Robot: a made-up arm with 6 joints.
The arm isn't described. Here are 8 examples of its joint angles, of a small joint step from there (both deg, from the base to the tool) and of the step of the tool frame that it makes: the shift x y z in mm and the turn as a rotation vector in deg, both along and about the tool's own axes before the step.
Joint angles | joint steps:
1: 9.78 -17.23 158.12 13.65 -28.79 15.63 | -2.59 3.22 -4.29 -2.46 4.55 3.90
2: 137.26 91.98 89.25 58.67 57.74 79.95 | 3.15 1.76 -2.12 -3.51 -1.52 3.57
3: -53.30 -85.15 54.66 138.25 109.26 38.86 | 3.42 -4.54 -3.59 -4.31 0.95 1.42
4: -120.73 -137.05 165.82 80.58 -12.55 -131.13 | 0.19 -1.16 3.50 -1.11 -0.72 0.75
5: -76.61 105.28 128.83 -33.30 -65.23 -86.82 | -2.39 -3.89 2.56 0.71 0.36 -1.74
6: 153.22 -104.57 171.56 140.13 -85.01 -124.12 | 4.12 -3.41 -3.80 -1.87 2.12 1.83
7: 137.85 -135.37 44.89 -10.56 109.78 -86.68 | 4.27 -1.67 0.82 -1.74 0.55 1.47
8: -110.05 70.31 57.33 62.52 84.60 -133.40 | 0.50 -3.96 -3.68 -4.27 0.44 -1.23
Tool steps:
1: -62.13 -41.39 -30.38 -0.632 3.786 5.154
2: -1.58 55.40 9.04 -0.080 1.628 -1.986
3: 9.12 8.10 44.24 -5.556 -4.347 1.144
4: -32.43 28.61 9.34 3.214 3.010 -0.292
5: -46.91 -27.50 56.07 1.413 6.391 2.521
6: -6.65 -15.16 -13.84 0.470 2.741 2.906
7: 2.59 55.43 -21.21 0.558 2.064 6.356
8: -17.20 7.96 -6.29 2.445 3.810 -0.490
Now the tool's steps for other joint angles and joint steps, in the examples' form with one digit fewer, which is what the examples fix.
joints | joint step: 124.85 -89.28 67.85 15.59 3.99 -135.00 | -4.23 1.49 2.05 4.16 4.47 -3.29
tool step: 21.3 -51.2 -22.2 -7.34 0.88 2.27
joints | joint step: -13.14 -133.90 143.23 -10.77 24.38 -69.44 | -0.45 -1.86 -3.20 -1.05 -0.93 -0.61
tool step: 12.5 -3.4 -1.9 0.01 -1.78 -2.46
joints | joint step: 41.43 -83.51 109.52 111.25 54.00 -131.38 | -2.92 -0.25 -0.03 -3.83 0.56 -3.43
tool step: -28.0 9.0 -22.6 1.28 6.46 -3.40
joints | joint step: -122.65 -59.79 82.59 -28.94 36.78 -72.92 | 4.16 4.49 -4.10 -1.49 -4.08 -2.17
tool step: 77.4 45.4 73.5 4.67 -11.08 -4.97
